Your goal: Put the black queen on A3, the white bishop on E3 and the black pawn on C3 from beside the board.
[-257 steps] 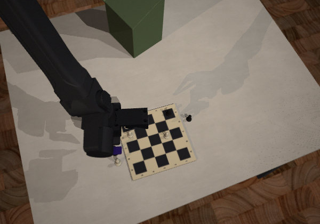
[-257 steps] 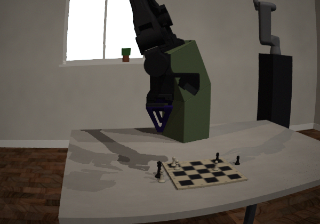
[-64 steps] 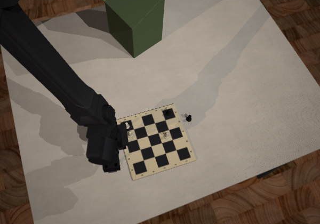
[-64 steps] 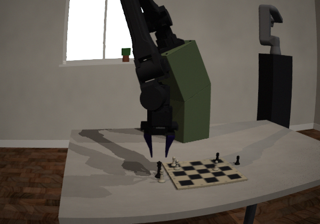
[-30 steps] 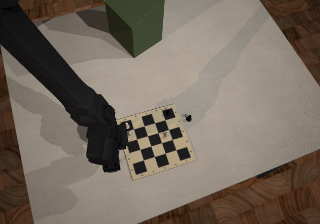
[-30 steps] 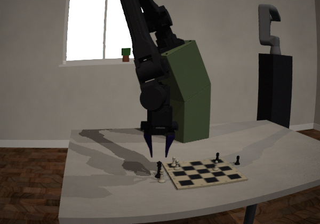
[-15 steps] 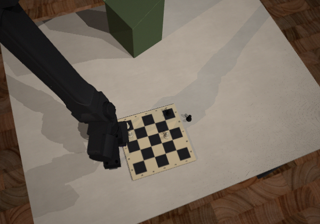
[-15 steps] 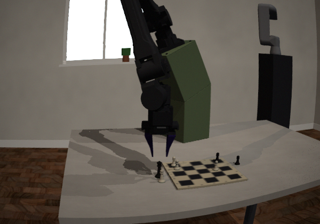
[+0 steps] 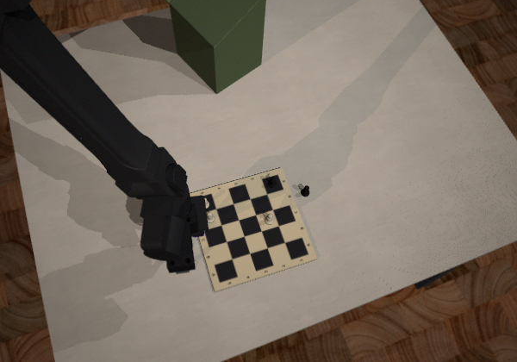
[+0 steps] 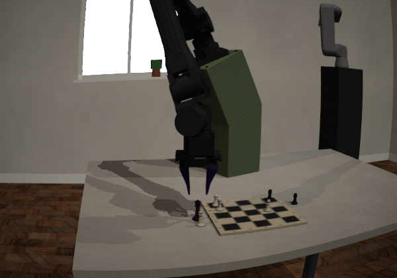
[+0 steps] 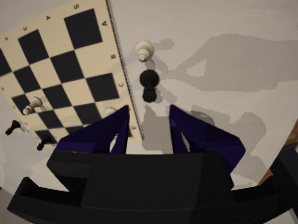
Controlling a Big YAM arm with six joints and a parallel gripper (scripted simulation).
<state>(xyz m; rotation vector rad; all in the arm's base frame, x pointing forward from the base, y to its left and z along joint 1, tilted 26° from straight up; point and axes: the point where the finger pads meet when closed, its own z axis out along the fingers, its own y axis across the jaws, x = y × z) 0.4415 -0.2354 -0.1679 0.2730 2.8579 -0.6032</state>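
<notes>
The black queen is 5 cm below my hand. The rest, counted from my hand: chessboard: 1 cm ahead, 14 cm to the left, 7 cm below; then white bishop: 4 cm ahead, 5 cm below.
</notes>
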